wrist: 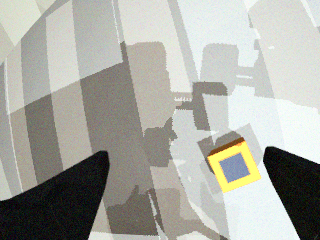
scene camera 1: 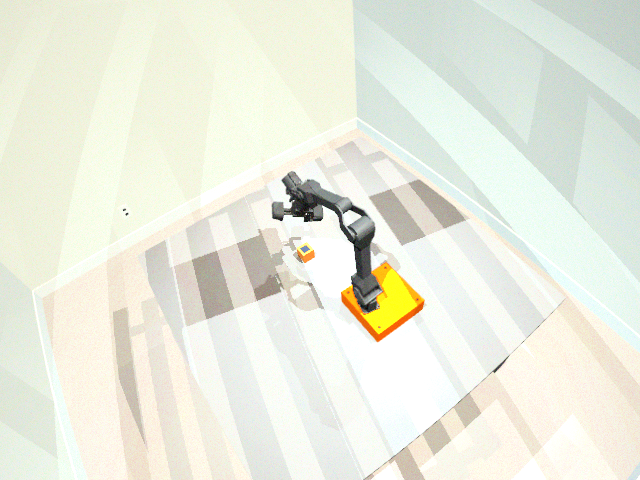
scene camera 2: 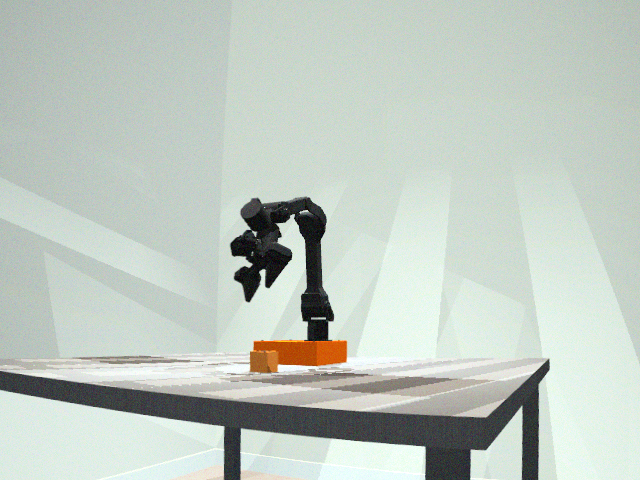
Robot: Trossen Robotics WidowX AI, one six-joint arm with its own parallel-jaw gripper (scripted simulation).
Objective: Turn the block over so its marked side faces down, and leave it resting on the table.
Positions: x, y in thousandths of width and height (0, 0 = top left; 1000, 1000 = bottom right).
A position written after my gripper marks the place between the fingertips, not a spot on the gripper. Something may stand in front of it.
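Note:
My gripper (scene camera 2: 402, 616) is open and there is nothing in it. I can also find the gripper (wrist: 589, 656) from the wrist, and I see it (scene camera 1: 457, 459) from a scene camera as well.

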